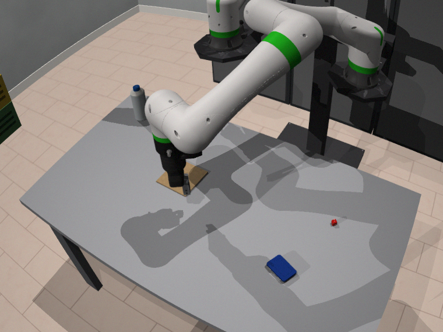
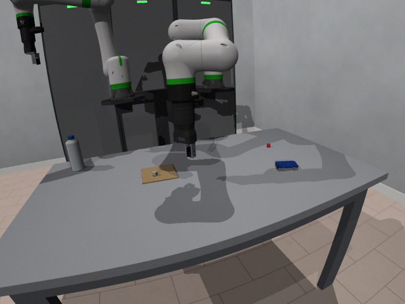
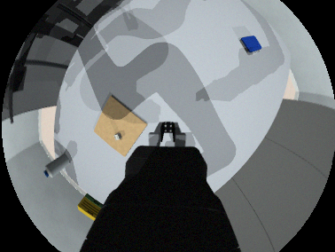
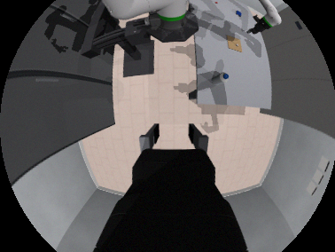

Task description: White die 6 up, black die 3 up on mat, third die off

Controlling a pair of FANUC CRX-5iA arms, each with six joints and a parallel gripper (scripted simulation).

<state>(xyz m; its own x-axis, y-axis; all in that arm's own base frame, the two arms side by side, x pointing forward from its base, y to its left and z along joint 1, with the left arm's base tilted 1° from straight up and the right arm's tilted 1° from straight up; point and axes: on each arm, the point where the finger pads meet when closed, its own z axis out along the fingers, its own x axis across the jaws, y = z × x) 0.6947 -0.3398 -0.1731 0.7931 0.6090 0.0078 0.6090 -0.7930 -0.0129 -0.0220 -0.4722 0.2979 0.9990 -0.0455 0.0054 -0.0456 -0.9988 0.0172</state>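
Right now the tan mat is 12 cm behind my left hand, 11 cm to the right of it and 11 cm below it. Round my left hand: white die: 12 cm to the right, 10 cm below, 10 cm behind; then blue-topped box: 38 cm to the left, 10 cm below, 9 cm ahead; then black die: 1 cm below.
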